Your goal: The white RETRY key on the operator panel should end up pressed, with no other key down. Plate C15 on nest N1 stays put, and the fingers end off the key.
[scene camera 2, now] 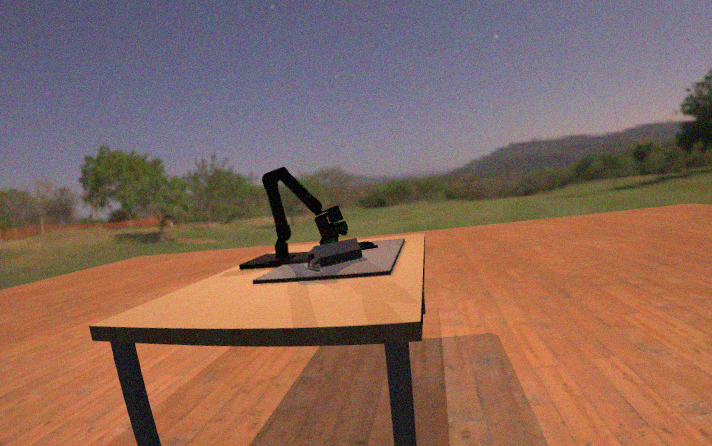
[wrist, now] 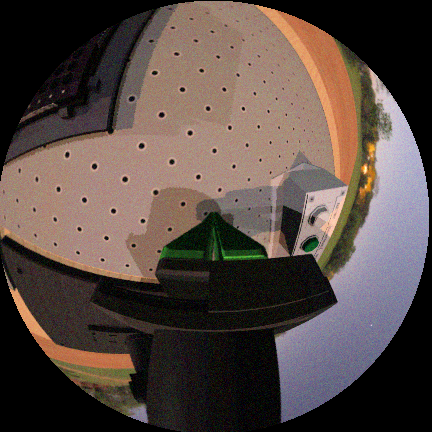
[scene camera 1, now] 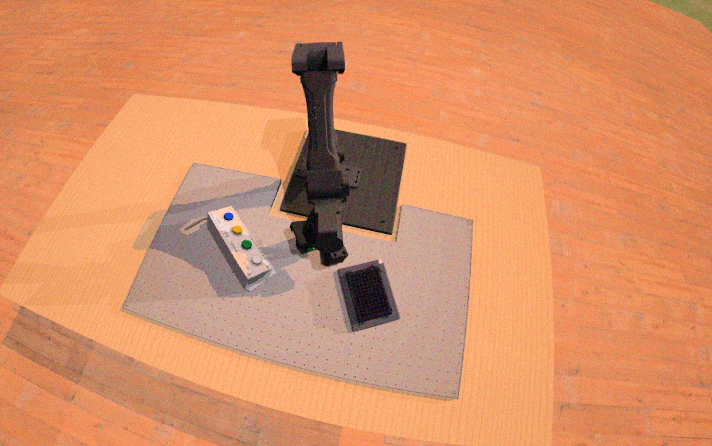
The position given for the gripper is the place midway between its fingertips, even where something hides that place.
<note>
The gripper [wrist: 213,217] is shut and holds nothing. Also in view: a dark grid tray [scene camera 1: 369,297]. Also in view: a button box [wrist: 295,194].
</note>
